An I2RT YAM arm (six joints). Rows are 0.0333 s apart.
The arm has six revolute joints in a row. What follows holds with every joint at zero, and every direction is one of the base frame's. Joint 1 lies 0.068 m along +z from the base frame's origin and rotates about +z. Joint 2 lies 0.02 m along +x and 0.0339 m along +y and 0.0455 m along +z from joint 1 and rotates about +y. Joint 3 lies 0.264 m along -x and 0.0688 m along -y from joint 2 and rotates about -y. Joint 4 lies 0.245 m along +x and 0.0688 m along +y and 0.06 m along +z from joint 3 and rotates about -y. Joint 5 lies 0.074 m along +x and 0.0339 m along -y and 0.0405 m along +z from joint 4 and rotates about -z. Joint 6 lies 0.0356 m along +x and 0.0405 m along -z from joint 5 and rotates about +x. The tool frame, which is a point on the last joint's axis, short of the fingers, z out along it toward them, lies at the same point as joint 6; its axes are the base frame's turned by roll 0, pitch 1.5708 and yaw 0 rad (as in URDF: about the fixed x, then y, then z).
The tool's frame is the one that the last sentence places.
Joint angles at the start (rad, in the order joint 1, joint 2, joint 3, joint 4, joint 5, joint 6): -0.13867, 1.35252, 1.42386, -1.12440, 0.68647, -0.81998
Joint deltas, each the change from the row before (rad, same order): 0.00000, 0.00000, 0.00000, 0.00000, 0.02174, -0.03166; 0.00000, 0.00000, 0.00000, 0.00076, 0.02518, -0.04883; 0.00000, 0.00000, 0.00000, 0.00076, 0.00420, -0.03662; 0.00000, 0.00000, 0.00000, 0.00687, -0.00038, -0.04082; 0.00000, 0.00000, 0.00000, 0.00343, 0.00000, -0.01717; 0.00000, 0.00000, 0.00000, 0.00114, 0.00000, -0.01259; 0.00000, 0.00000, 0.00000, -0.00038, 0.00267, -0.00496; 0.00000, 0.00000, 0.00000, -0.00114, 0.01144, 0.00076; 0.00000, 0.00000, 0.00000, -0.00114, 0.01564, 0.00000; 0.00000, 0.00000, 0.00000, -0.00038, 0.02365, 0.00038; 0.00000, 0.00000, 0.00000, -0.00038, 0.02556, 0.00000; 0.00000, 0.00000, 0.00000, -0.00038, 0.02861, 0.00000
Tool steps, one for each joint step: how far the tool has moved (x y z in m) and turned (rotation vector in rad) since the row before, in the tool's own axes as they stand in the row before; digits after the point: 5 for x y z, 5 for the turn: 0.00057, -0.00053, -0.00001, 0.01458, 0.01613, -0.03166; 0.00062, -0.00065, -0.00001, 0.01656, 0.01898, -0.04833; 0.00007, -0.00015, 0.00000, 0.00300, 0.00300, -0.03611; -0.00042, -0.00055, 0.00000, 0.00394, -0.00324, -0.03620; -0.00019, -0.00029, 0.00000, 0.00212, -0.00140, -0.01486; -0.00006, -0.00010, 0.00000, 0.00071, -0.00046, -0.01182; 0.00010, -0.00002, 0.00000, 0.00118, 0.00241, -0.00522; 0.00041, -0.00012, 0.00000, 0.00535, 0.01015, -0.00001; 0.00053, -0.00020, 0.00000, 0.00759, 0.01370, -0.00078; 0.00073, -0.00041, -0.00001, 0.01232, 0.02019, 0.00011; 0.00079, -0.00045, -0.00001, 0.01334, 0.02181, -0.00027; 0.00088, -0.00051, -0.00001, 0.01496, 0.02439, -0.00028
